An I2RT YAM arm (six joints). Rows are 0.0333 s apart.
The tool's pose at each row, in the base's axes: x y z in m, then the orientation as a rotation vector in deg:
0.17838, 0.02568, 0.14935, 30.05, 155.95, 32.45
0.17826, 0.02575, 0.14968, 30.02, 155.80, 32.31
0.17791, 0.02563, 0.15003, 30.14, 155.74, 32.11
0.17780, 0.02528, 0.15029, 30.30, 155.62, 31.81
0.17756, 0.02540, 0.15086, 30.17, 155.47, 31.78
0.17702, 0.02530, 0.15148, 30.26, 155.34, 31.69
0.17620, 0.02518, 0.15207, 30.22, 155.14, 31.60
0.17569, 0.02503, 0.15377, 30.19, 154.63, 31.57
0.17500, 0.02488, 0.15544, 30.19, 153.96, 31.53
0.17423, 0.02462, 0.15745, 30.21, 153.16, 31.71
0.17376, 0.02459, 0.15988, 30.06, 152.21, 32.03
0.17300, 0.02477, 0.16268, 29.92, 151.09, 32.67
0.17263, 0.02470, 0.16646, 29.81, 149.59, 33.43
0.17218, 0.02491, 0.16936, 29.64, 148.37, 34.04
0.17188, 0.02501, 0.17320, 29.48, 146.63, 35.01
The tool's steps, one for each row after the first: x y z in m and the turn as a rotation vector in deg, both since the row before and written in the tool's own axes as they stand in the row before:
0.00006, 0.00017, -0.00031, 0.04, -0.18, -0.05
0.00018, -0.00005, -0.00047, 0.13, -0.11, 0.05
-0.00011, -0.00022, -0.00038, 0.18, -0.20, 0.06
0.00013, 0.00028, -0.00055, -0.04, -0.15, -0.10
0.00029, 0.00002, -0.00078, 0.03, -0.15, 0.04
0.00053, -0.00009, -0.00086, -0.01, -0.21, -0.05
-0.00002, 0.00045, -0.00172, -0.14, -0.49, -0.04
0.00013, 0.00039, -0.00177, -0.17, -0.64, -0.03
0.00005, 0.00043, -0.00213, -0.35, -0.69, 0.01
-0.00025, 0.00090, -0.00229, -0.51, -0.79, -0.09
-0.00005, 0.00119, -0.00265, -0.77, -0.85, -0.03
-0.00082, 0.00156, -0.00336, -0.96, -1.16, 0.00
-0.00042, 0.00142, -0.00254, -0.80, -0.94, -0.05
-0.00095, 0.00185, -0.00324, -1.19, -1.31, 0.01

